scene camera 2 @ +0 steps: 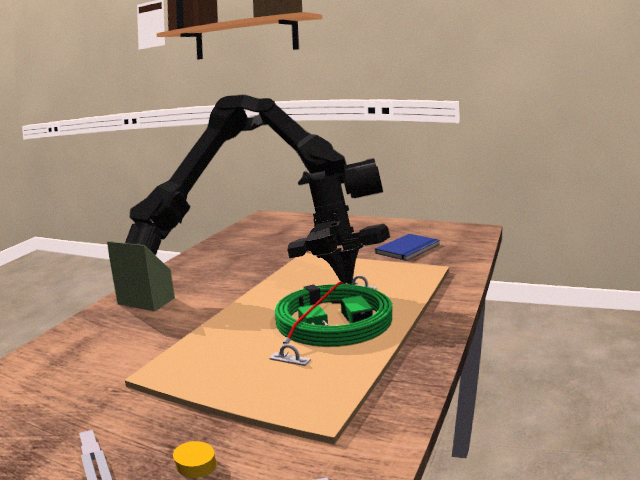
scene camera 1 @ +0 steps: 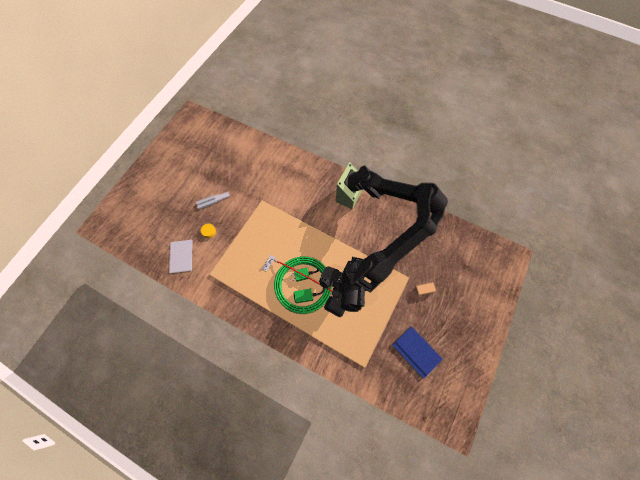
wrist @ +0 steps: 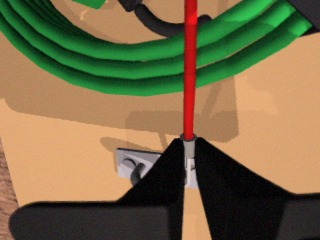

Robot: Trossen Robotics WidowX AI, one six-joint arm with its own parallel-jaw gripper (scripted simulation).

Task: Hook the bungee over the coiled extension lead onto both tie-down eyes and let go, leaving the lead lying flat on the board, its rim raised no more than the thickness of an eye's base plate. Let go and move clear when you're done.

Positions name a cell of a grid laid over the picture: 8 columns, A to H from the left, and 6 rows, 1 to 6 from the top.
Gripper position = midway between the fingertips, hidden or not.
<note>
In view: my gripper (scene camera 2: E4), an extension lead (scene camera 2: D5) and a tie-down eye (wrist: D5).
The extension lead also shows in scene camera 1 (scene camera 1: D4) and in the wrist view (wrist: B2). My gripper also shows in scene camera 1 (scene camera 1: E4) and in the wrist view (wrist: E4).
</note>
